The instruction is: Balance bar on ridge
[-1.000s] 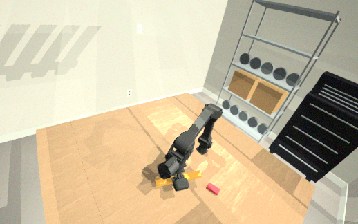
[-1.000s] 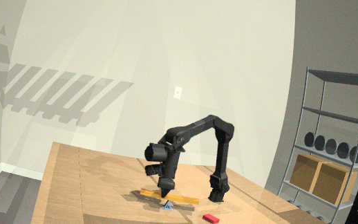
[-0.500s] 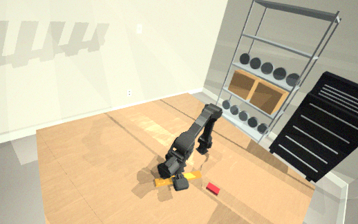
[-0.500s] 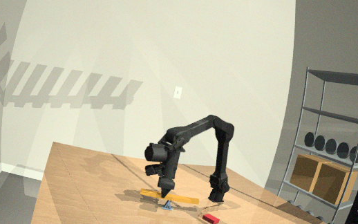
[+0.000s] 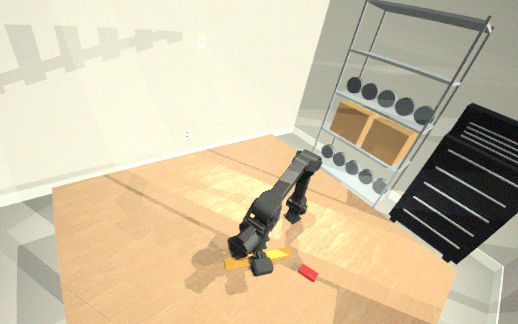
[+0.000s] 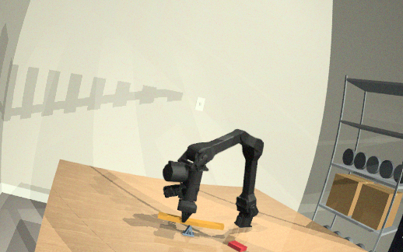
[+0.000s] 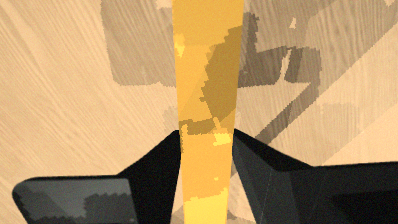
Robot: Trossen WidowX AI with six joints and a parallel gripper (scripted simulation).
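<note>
The yellow bar is 3 cm behind my gripper tip and 1 cm to the left of it. Round my gripper tip: red block (17 cm behind, 14 cm to the left, 5 cm below).
</note>
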